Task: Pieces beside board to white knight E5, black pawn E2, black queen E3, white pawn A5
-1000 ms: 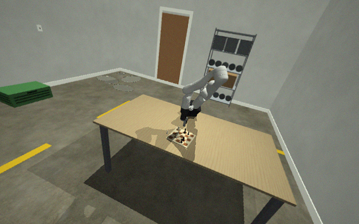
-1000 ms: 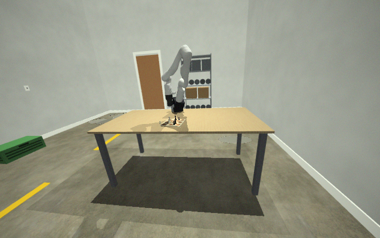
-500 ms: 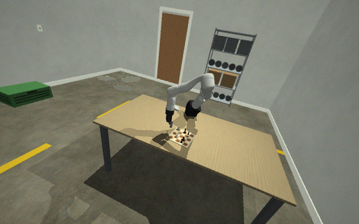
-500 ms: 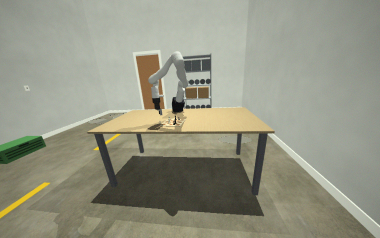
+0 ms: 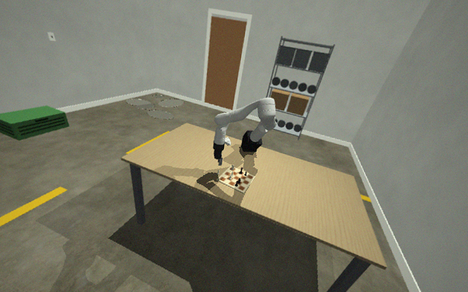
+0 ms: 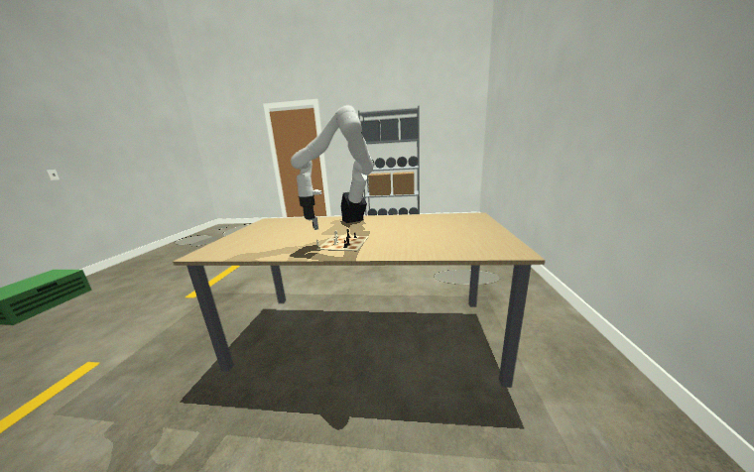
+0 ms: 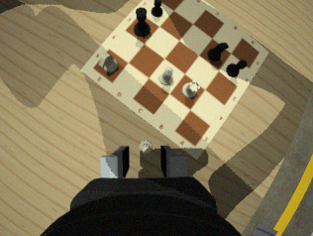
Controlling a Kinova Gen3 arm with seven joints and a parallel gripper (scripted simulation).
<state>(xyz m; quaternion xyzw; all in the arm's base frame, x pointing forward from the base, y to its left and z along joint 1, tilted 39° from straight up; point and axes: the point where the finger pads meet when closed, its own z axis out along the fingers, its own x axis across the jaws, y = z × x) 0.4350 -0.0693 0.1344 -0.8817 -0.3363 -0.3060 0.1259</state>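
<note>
Now: the white pawn 10 cm below my hand. Round my hand: black pawn 15 cm to the left, 15 cm behind, 9 cm below; chessboard 13 cm to the left, 11 cm below, 6 cm behind; black queen 14 cm behind, 11 cm to the left, 8 cm below.
</note>
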